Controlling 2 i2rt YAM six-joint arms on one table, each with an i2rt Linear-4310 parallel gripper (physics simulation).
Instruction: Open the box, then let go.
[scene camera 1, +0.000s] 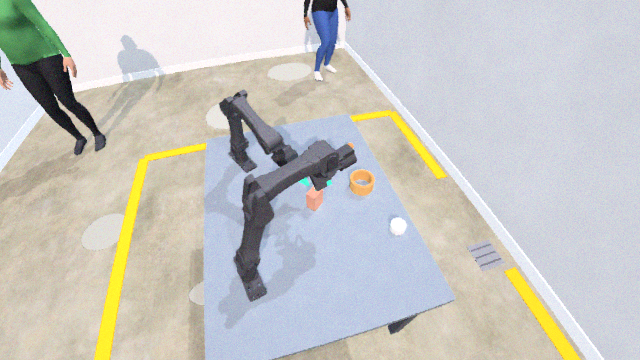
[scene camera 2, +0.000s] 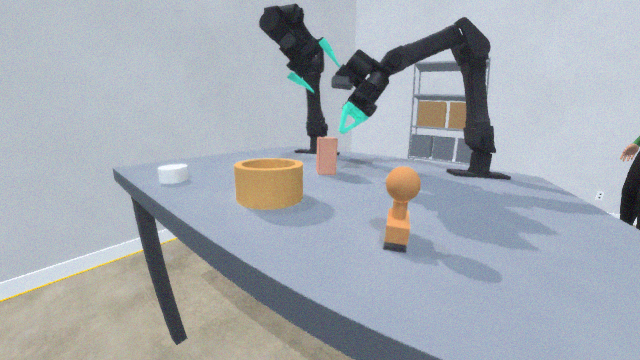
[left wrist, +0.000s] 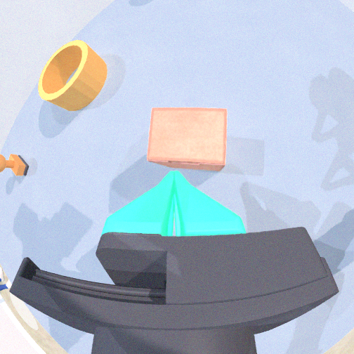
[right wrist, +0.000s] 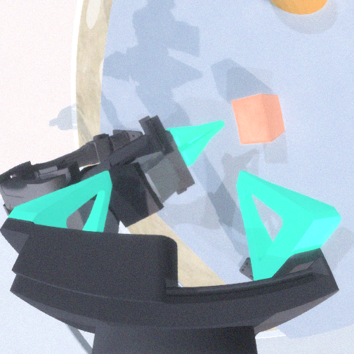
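Pixels of known places: left gripper, between the fingertips: (scene camera 1: 308, 185) (scene camera 2: 340, 132); right gripper, between the fingertips: (scene camera 2: 326, 79); left arm's base, origin of its link: (scene camera 1: 242, 160) (scene camera 2: 478, 175); right arm's base, origin of its link: (scene camera 1: 249, 275) (scene camera 2: 316, 153).
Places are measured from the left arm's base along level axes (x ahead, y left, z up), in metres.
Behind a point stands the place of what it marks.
The box (scene camera 2: 326, 155) @(x 0.130, y -0.484, z 0.050 m) is a small salmon-pink upright block with its lid closed, standing on the grey table; it also shows in the scene camera 1 view (scene camera 1: 313, 198) @(x 0.074, y -0.510, z 0.089 m), the left wrist view (left wrist: 187, 138) and the right wrist view (right wrist: 258, 118). My left gripper (scene camera 2: 342, 130) @(x 0.094, y -0.451, z 0.108 m) (left wrist: 173, 173) is shut and empty, its tips pointing down just above and beside the box's top edge. My right gripper (scene camera 2: 313, 67) is open and empty, held high above the table, well clear of the box.
An orange ring-shaped container (scene camera 2: 268, 182) @(x 0.390, y -0.540, z 0.042 m) stands on the table near the box. A small white cylinder (scene camera 2: 172, 173) @(x 0.302, y -0.803, z 0.022 m) lies near the table's edge. An orange stamp with a ball handle (scene camera 2: 399, 206) @(x 0.459, y -0.371, z 0.044 m) stands nearer scene camera 2. Two people stand on the floor beyond the table.
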